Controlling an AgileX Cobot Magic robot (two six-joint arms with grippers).
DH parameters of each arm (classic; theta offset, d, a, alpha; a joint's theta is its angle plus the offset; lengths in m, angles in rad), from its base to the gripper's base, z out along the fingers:
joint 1: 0 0.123 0 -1.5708
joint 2: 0.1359 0 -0.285 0
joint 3: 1.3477 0 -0.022 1.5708
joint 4: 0 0.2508 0 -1.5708
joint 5: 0 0 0.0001 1.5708
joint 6: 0 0.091 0 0
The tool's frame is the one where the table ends.
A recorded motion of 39 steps. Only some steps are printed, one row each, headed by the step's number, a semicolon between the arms.
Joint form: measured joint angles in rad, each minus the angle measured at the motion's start. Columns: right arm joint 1, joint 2, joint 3, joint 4, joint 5, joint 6; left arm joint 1, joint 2, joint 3, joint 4, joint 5, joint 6.
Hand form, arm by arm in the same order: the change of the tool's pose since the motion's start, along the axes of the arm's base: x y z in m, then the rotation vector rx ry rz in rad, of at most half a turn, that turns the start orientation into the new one. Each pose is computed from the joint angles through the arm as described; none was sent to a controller.
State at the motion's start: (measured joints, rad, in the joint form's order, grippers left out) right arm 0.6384 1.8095 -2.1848 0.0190 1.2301 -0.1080; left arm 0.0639 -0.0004 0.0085 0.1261 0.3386 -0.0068
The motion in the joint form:
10: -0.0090 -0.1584 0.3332 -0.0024 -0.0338 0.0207; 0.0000 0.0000 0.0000 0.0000 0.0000 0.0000
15: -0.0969 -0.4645 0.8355 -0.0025 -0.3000 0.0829; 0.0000 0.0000 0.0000 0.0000 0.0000 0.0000
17: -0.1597 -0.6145 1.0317 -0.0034 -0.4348 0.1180; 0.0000 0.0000 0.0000 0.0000 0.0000 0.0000
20: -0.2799 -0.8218 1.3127 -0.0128 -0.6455 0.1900; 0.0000 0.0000 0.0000 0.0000 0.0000 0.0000
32: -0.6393 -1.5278 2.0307 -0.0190 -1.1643 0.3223; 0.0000 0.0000 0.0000 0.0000 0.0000 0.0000
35: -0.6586 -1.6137 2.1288 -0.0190 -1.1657 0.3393; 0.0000 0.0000 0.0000 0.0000 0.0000 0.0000
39: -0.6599 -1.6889 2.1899 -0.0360 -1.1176 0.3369; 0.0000 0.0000 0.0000 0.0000 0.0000 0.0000
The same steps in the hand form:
10: -0.0245 -0.0224 -0.0348 -0.0742 0.1209 -0.0258; 0.0000 0.0000 0.0000 0.0000 0.0000 0.0000
15: -0.0658 -0.0835 -0.0726 0.0069 0.0917 -0.1623; 0.0000 0.0000 0.0000 0.0000 0.0000 0.0000
17: -0.0877 -0.1150 -0.0855 0.0800 0.0313 -0.2488; 0.0000 0.0000 0.0000 0.0000 0.0000 0.0000
20: -0.1182 -0.1590 -0.1142 0.1938 -0.0687 -0.4104; 0.0000 0.0000 0.0000 0.0000 0.0000 0.0000
32: -0.2262 -0.2304 -0.2159 0.4860 -0.5444 -0.7639; 0.0000 0.0000 0.0000 0.0000 0.0000 0.0000
35: -0.2352 -0.2318 -0.2427 0.4923 -0.5342 -0.7915; 0.0000 0.0000 0.0000 0.0000 0.0000 0.0000
39: -0.2419 -0.2319 -0.2627 0.4606 -0.5095 -0.7936; 0.0000 0.0000 0.0000 0.0000 0.0000 0.0000

